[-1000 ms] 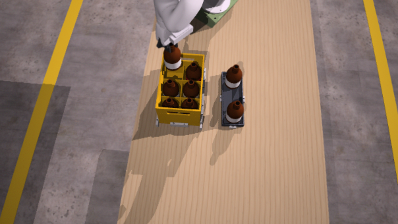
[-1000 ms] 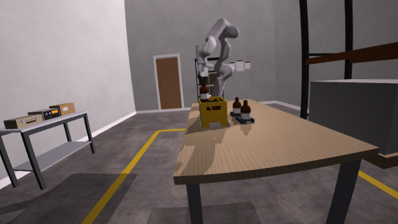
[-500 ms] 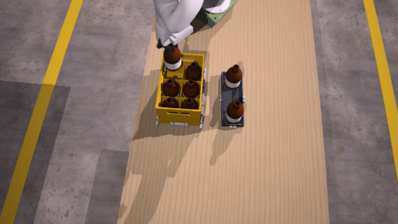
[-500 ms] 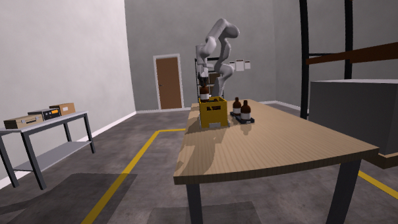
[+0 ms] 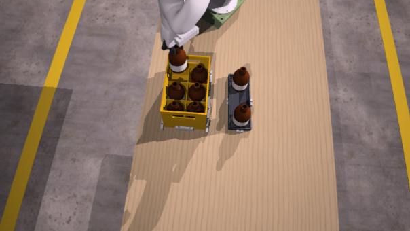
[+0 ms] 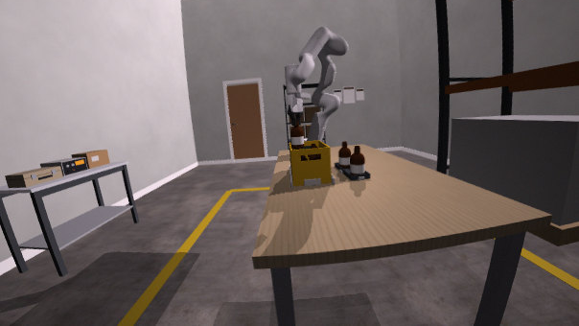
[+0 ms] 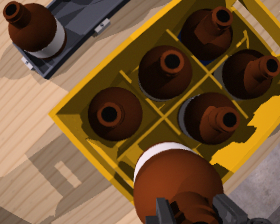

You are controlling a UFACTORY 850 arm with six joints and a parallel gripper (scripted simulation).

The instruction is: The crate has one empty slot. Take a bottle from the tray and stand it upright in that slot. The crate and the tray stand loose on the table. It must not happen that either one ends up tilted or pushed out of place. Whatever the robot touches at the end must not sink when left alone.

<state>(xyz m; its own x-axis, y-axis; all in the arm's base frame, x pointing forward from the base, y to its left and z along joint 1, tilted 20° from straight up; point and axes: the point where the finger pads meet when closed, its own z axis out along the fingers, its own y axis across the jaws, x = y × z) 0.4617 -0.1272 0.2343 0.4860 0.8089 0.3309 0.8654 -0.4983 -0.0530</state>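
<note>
Now: the yellow crate 210 mm below my hand, 80 mm ahead of it and 60 mm to the left of it. From my hand the other things lie so: dark tray 290 mm to the left, 290 mm below, 10 mm ahead.
</note>
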